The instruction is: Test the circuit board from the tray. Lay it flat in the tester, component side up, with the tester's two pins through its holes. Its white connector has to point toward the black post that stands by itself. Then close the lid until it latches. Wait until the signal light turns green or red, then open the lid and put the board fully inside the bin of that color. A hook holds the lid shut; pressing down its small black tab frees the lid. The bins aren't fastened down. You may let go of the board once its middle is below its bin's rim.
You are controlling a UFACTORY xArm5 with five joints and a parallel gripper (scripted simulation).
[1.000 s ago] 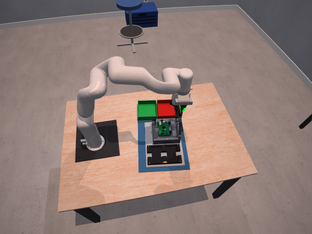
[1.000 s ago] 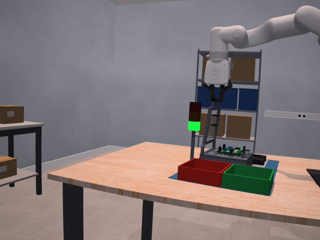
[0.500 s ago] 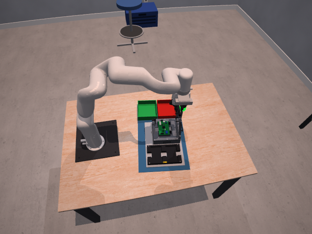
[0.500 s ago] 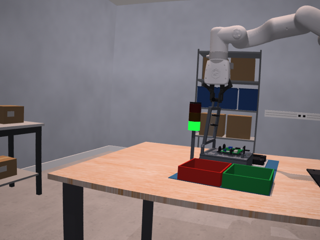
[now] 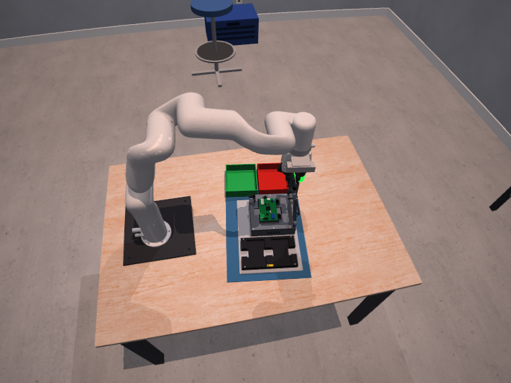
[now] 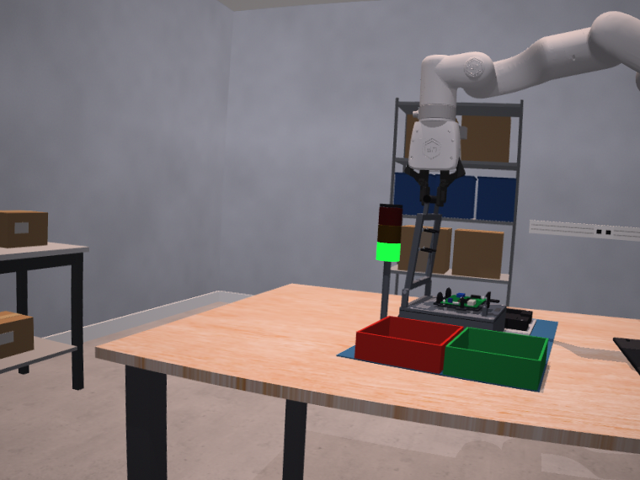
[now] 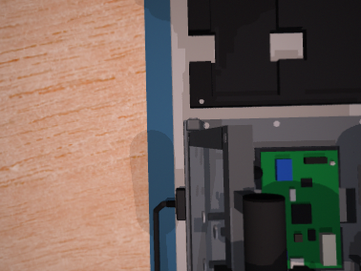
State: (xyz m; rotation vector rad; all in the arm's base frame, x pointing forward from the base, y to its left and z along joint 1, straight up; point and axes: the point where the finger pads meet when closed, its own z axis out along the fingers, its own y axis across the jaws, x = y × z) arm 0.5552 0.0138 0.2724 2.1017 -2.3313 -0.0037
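The green circuit board lies 20 cm below my hand, 8 cm behind it and 1 cm to the left of it. The rest, counted from my hand: red bin: 26 cm below, 20 cm to the left, 2 cm behind; lid: 9 cm below, 1 cm ahead; green bin: 26 cm below, 21 cm to the left, 17 cm behind.
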